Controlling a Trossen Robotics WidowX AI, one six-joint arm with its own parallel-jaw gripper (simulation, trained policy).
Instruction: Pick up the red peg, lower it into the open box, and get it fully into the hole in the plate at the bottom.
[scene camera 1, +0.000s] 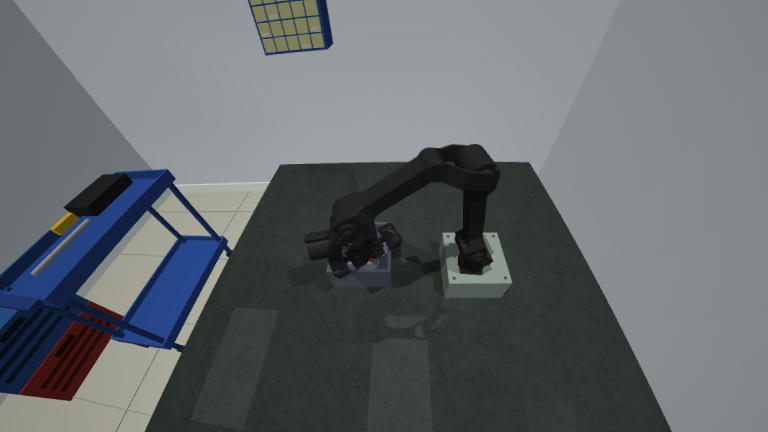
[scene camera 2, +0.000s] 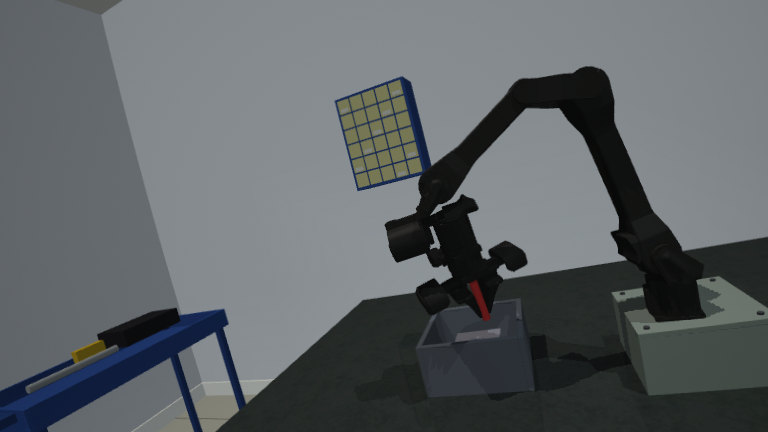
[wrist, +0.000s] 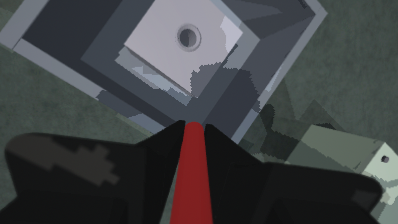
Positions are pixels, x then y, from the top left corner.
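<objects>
You'd find my gripper (scene camera 1: 369, 257) 0.69 m from the lens, and there's a grey box (scene camera 1: 382, 276) that's 0.73 m from the lens.
</objects>
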